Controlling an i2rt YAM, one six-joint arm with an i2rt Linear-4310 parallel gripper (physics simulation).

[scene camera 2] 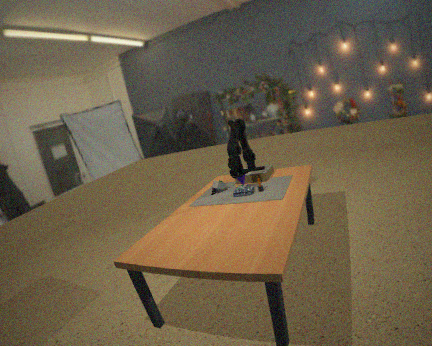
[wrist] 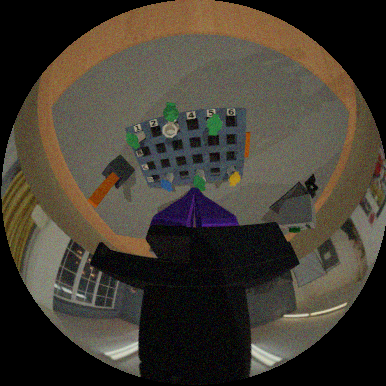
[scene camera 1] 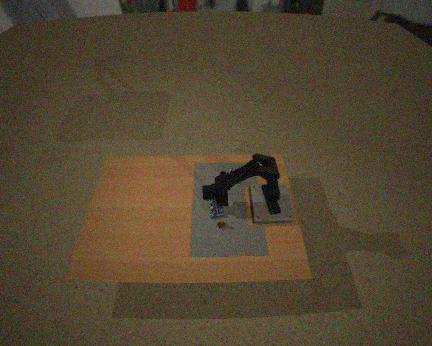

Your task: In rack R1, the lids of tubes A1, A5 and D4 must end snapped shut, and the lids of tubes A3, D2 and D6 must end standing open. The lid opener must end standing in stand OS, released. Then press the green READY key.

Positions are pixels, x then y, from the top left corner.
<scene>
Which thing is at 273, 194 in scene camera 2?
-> A grey mat.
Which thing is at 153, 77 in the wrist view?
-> A grey mat.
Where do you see a grey mat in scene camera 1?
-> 236, 238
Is my gripper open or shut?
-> Shut.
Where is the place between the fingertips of my gripper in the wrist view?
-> At 194, 191
</scene>
